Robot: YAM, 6 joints.
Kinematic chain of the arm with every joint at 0, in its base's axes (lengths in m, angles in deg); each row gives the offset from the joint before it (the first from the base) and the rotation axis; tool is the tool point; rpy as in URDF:
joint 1: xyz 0 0 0.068 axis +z
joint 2: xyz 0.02 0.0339 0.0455 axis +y
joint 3: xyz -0.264 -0.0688 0 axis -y
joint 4: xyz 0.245 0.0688 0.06 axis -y
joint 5: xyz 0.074 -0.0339 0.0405 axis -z
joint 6: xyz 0.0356 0 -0.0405 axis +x
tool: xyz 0 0 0 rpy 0 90 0
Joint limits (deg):
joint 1: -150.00..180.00
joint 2: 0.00..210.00
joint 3: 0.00..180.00
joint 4: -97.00..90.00
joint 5: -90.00..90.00
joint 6: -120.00..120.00
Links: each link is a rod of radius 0.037 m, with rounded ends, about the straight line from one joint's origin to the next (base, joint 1, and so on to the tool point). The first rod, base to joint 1, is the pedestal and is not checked.
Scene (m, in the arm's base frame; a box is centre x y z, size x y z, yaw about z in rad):
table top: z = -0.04
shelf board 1: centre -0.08 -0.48 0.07 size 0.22 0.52 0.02 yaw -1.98
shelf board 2: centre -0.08 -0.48 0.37 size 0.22 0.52 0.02 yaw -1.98
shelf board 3: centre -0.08 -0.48 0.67 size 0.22 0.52 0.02 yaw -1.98
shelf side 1: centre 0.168 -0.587 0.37 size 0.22 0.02 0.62 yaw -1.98
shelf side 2: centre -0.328 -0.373 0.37 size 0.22 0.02 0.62 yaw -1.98
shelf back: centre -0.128 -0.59 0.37 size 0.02 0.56 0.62 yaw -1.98
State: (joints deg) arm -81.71 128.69 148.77 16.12 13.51 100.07
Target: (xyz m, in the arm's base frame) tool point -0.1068 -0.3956 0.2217
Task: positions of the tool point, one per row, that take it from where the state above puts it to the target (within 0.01 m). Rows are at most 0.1 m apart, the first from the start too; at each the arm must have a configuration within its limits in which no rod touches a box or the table.
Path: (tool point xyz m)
1: 0.0921 -0.4361 0.5365
2: 0.1140 -0.3850 0.5367
3: 0.1262 -0.3286 0.5242
4: 0.0830 -0.3422 0.4474
5: 0.0357 -0.3312 0.3680
6: -0.0075 -0.2958 0.2913
7: -0.0392 -0.2396 0.2217
8: -0.0575 -0.2934 0.2295
9: -0.0802 -0.3461 0.2295
10: -0.1068 -0.3956 0.2217

